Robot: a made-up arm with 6 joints.
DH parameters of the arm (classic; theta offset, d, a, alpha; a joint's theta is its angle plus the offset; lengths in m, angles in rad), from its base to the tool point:
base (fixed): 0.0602 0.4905 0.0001 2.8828
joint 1: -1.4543 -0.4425 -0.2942 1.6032
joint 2: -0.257 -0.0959 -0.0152 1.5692
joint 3: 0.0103 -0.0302 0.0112 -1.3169
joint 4: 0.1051 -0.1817 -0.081 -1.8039
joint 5: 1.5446 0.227 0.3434 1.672
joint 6: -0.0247 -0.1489 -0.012 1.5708
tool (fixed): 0 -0.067 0 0
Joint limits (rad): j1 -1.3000..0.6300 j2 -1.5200..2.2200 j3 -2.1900..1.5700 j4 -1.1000..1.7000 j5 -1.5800..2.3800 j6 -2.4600..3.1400
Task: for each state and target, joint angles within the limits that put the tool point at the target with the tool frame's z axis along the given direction. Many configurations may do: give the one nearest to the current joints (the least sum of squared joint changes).
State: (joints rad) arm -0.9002 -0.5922 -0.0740 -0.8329 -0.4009 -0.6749
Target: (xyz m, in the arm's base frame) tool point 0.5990 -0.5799 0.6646 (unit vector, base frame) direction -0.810 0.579 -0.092
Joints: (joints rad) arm -0.1843 0.0969 -0.9409 -1.0509 -0.3220 -1.3590
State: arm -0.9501 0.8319 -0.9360 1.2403 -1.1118 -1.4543
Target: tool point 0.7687 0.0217 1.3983 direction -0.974 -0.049 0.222
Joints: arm -0.9773 1.5105 -1.0344 1.4316 -0.7800 -1.9553
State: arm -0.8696 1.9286 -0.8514 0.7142 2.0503 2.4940
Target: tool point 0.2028 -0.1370 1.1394 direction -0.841 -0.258 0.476
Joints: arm -1.2655 1.1224 -1.1883 1.1424 2.2804 1.7919
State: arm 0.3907 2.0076 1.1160 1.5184 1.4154 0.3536
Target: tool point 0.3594 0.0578 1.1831 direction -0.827 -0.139 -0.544
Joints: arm 0.2829 1.8395 0.6611 1.4313 2.0012 -0.3248
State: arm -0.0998 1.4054 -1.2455 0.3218 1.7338 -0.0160
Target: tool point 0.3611 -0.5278 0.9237 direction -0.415 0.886 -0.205
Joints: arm -0.6103 2.0045 -2.0636 -0.1594 2.3401 -0.2432
